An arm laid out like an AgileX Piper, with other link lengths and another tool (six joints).
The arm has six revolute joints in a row. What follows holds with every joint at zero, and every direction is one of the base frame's. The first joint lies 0.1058 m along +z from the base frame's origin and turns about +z. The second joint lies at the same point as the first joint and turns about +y. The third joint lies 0.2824 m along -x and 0.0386 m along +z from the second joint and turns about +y. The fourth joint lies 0.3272 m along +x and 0.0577 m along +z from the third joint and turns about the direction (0.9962, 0, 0.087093). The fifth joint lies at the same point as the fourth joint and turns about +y. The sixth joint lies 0.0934 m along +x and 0.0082 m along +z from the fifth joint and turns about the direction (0.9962, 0, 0.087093). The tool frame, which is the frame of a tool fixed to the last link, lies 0.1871 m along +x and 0.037 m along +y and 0.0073 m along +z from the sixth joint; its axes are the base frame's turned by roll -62.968, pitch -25.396 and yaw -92.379 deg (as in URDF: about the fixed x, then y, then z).
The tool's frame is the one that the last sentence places.
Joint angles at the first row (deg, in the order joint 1, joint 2, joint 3, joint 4, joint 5, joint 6):
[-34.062, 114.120, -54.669, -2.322, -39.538, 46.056]
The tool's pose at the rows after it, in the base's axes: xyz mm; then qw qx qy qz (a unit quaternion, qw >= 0):
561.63 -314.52 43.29 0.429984 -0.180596 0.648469 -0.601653
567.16 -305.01 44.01 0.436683 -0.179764 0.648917 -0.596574
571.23 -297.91 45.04 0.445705 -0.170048 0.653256 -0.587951
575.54 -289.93 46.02 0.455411 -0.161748 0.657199 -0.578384
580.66 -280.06 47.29 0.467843 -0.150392 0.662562 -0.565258
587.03 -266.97 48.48 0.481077 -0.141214 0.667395 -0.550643
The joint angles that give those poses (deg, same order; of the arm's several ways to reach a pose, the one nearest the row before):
[-32.620, 114.120, -54.669, -1.790, -39.652, 47.189]
[-31.487, 114.120, -54.671, -1.333, -39.710, 47.663]
[-30.645, 114.119, -54.669, -1.159, -39.711, 49.487]
[-29.813, 114.119, -54.668, -1.302, -39.711, 51.465]
[-28.822, 114.120, -54.669, -1.622, -39.710, 54.202]
[-27.511, 114.120, -54.669, -1.898, -39.711, 56.854]

